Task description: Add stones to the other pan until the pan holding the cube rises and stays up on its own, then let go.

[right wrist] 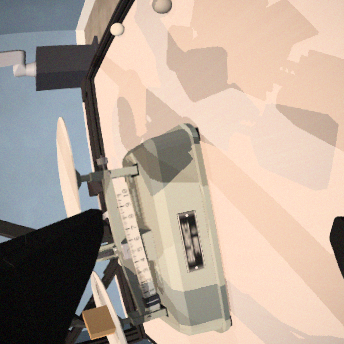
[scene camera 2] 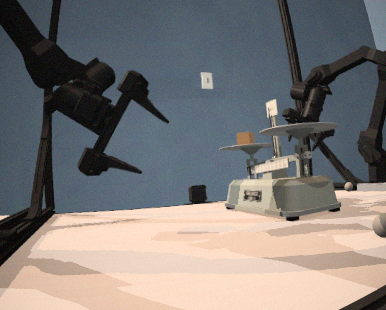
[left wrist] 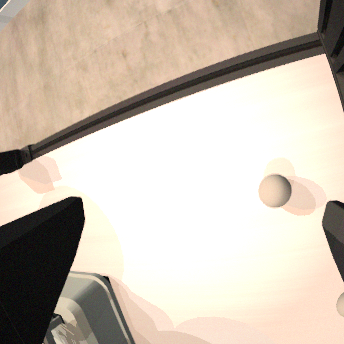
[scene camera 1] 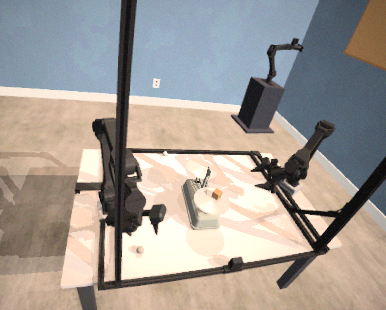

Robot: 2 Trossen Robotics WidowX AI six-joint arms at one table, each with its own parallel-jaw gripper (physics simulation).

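Seen in the pictures: left gripper, fingertip midpoint: [right wrist: 89, 338] [left wrist: 209, 212] [scene camera 1: 143, 234]; right gripper, fingertip midpoint: [right wrist: 223, 227] [scene camera 2: 154, 147] [scene camera 1: 252, 178]; left arm's base, origin of the base link: [right wrist: 108, 230] [scene camera 2: 378, 182] [scene camera 1: 110, 208]; right arm's base, origin of the base link: [scene camera 1: 292, 182].
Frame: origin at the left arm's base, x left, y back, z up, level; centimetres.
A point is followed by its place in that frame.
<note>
An orange cube [scene camera 1: 217, 194] @[x -13.4, y -40.4, z 15.1 cm] [scene camera 2: 245, 138] @[x -10.8, y -42.2, z 13.8 cm] [right wrist: 99, 322] @[x -11.7, y -42.7, z 13.8 cm] sits on one pan of the grey-green scale [scene camera 1: 205, 220] @[x -16.5, y -36.7, z 3.2 cm] [scene camera 2: 285, 195] @[x 6.0, y -47.5, z 2.1 cm] [right wrist: 165, 235] @[x -3.7, y -45.2, z 4.2 cm]. That pan is lower than the bare pan [scene camera 2: 320, 127] @[x 8.7, y -39.7, z 13.3 cm] [right wrist: 66, 160] @[x 6.3, y -45.6, z 13.4 cm]. A round stone [scene camera 1: 140, 250] @[x -22.3, y -8.2, z 0.3 cm] [left wrist: 275, 190] @[x -21.8, y -8.0, z 0.6 cm] lies on the table near the left gripper. A second stone [left wrist: 341, 304] @[x -9.2, y -5.1, z 0.1 cm] shows at the left wrist view's right edge. My left gripper [scene camera 1: 143, 232] @[x -24.6, y -8.0, z 13.4 cm] [left wrist: 209, 212] @[x -24.6, y -8.0, z 13.4 cm] is open and empty above the table beside the scale. My right gripper [scene camera 1: 254, 178] @[x -3.4, y -66.2, z 11.3 cm] [scene camera 2: 155, 147] @[x -3.4, y -66.2, z 11.3 cm] [right wrist: 223, 227] @[x -3.4, y -66.2, z 11.3 cm] is open and empty, apart from the scale.
A small pale ball [scene camera 1: 165, 153] @[x 35.2, y -34.3, z 0.1 cm] [right wrist: 117, 29] @[x 35.0, y -35.4, z -0.5 cm] lies near the back rail. Two grey stones [scene camera 2: 348, 186] @[x -7.8, y -5.5, z -0.6 cm] [scene camera 2: 382, 225] @[x 26.2, y -52.2, z -0.5 cm] show at the right of scene camera 2. Dark rails [scene camera 1: 170, 280] @[x -34.3, y -16.7, z -3.4 cm] and upright posts [scene camera 1: 123, 100] @[x -31.7, y 1.0, z 63.3 cm] frame the table.
</note>
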